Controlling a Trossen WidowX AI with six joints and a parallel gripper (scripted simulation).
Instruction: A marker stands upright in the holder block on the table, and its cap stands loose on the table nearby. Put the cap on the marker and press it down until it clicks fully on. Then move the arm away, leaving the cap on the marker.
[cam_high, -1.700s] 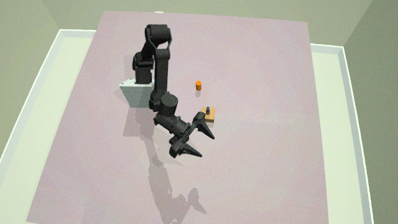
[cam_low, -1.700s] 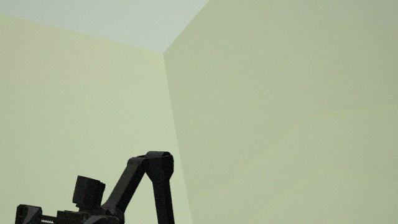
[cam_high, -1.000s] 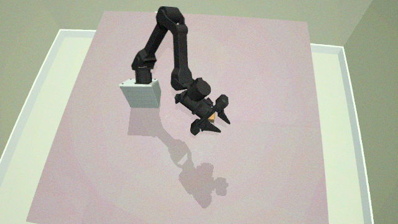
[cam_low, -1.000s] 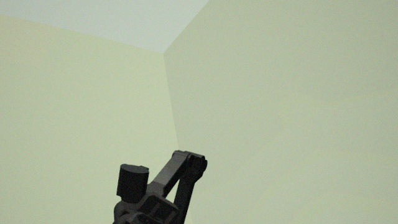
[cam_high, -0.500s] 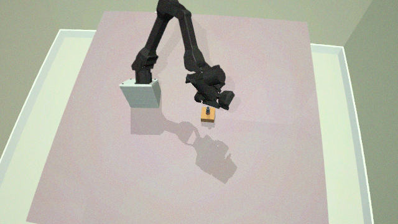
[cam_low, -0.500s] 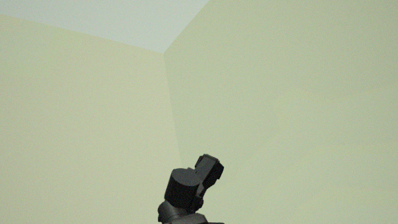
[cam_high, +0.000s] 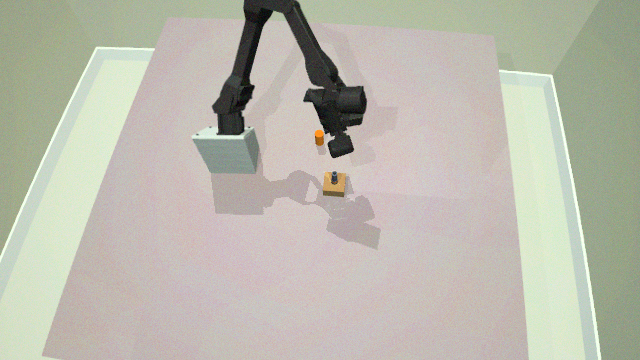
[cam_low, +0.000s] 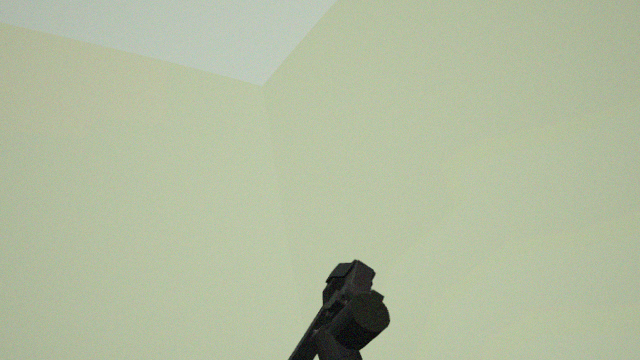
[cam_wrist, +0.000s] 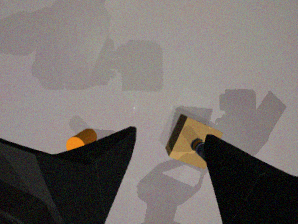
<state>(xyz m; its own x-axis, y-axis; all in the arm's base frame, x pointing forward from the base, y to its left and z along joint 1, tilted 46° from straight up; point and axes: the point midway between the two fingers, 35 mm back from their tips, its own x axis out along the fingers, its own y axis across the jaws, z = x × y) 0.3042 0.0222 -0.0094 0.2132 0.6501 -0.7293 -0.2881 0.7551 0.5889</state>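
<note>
Right now the orange cap is 10 cm below my gripper tip, 9 cm to the left of it and 8 cm behind it. Round my gripper tip: holder block 11 cm below, 7 cm to the right, 2 cm behind.
</note>
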